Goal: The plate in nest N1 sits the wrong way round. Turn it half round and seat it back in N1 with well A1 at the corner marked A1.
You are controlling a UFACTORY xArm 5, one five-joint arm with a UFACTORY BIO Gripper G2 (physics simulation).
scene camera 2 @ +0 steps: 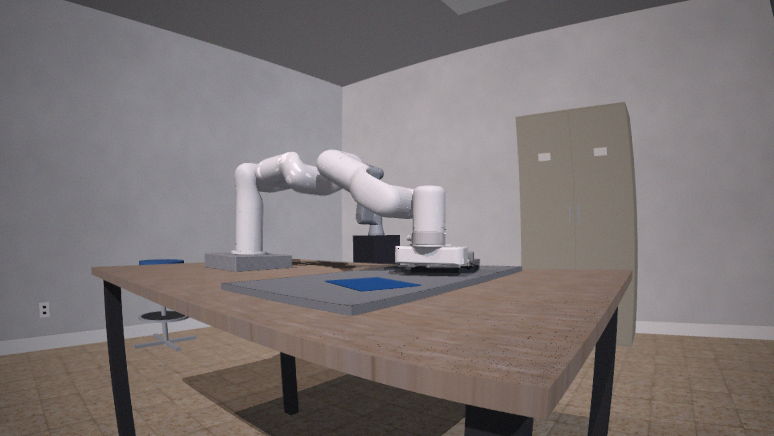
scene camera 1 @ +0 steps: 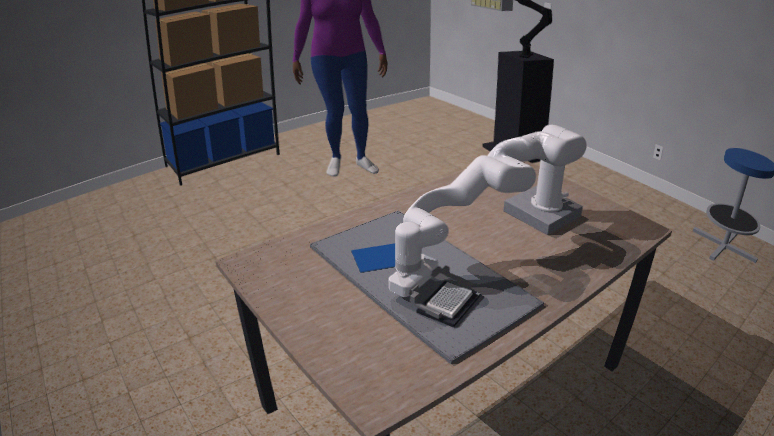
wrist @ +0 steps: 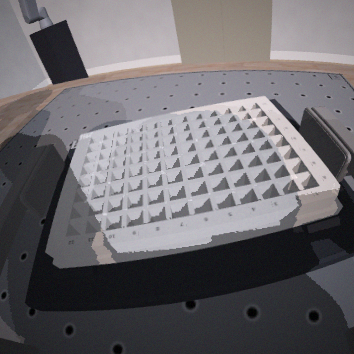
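The white well plate (scene camera 1: pixel 450 299) (wrist: pixel 185 175) lies in the black nest (scene camera 1: pixel 454 322) (wrist: pixel 175 280) on the perforated grey board. In the wrist view, faint numbers on its near rim start at 12 on the left and fall toward the right. A small mark at the nest's far left corner is mostly covered and cannot be read. My gripper (scene camera 1: pixel 448 296) (wrist: pixel 185 160) is open and low over the plate, one finger beyond each short end. A gap shows at the right finger; the left one is in shadow. In scene camera 2 the gripper body hides most of the plate.
The grey board (scene camera 1: pixel 487 324) (scene camera 2: pixel 303 300) (wrist: pixel 252 332) lies on the wooden table (scene camera 1: pixel 303 324) (scene camera 2: pixel 487 335). A flat blue sheet (scene camera 1: pixel 373 258) (scene camera 2: pixel 373 283) lies on the board, beside the gripper in scene camera 1. A person (scene camera 1: pixel 341 81) stands behind the table.
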